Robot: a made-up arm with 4 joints.
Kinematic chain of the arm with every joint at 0, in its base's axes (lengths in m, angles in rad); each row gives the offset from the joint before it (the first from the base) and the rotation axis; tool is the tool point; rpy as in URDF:
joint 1: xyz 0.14 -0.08 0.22 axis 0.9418 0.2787 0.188
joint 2: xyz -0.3 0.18 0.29 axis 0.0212 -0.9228 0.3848
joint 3: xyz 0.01 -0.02 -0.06 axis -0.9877 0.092 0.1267
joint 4: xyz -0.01 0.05 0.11 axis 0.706 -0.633 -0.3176
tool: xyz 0.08 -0.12 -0.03 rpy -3.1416 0 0
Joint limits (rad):
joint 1: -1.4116..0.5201
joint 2: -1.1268..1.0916
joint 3: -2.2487..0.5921
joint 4: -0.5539..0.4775
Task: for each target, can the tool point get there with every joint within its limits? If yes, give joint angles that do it. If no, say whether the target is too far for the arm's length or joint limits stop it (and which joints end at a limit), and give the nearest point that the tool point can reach.
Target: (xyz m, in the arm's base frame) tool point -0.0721 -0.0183 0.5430
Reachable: yes | joints 0.0667 0.0836 -0.1028 -0.1548
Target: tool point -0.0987 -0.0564 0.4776
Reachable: yes | joints 0.0538 -0.2379 -0.6452 -0.3913
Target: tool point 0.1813 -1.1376 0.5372
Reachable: no: too far | nearest point 0.0023 -0.1994 0.6030 | short by 0.957 m
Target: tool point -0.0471 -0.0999 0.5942
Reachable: yes | joints 0.3054 0.4341 -0.1108 -0.3041
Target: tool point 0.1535 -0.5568 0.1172
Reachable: no: joint limits stop it (at a limit: joint 1, joint 4) | nearest point -0.0411 -0.1717 0.4471 | short by 0.543 m
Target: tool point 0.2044 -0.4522 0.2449
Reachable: no: joint limits stop it (at a limit: joint 1, joint 4) | nearest point -0.0057 -0.1672 0.4683 | short by 0.419 m
